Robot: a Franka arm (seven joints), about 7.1 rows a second.
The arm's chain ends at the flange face. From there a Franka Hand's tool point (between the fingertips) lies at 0.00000 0.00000 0.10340 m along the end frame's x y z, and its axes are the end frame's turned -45 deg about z.
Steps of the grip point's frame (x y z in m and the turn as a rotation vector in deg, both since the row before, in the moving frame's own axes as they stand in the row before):
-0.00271 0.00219 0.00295 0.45 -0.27 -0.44
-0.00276 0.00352 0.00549 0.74 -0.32 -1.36
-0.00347 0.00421 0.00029 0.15 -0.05 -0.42
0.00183 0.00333 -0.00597 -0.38 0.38 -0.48
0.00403 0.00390 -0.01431 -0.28 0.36 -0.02
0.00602 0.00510 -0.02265 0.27 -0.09 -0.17
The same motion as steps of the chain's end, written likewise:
0.00055 0.00369 0.00295 0.13 -0.51 -0.44
0.00190 0.00496 0.00550 0.30 -0.75 -1.36
0.00078 0.00556 0.00029 0.07 -0.14 -0.42
0.00268 0.00106 -0.00597 0.00 0.54 -0.48
0.00479 0.00001 -0.01431 0.06 0.45 -0.02
0.00832 -0.00042 -0.02265 0.13 -0.25 -0.17

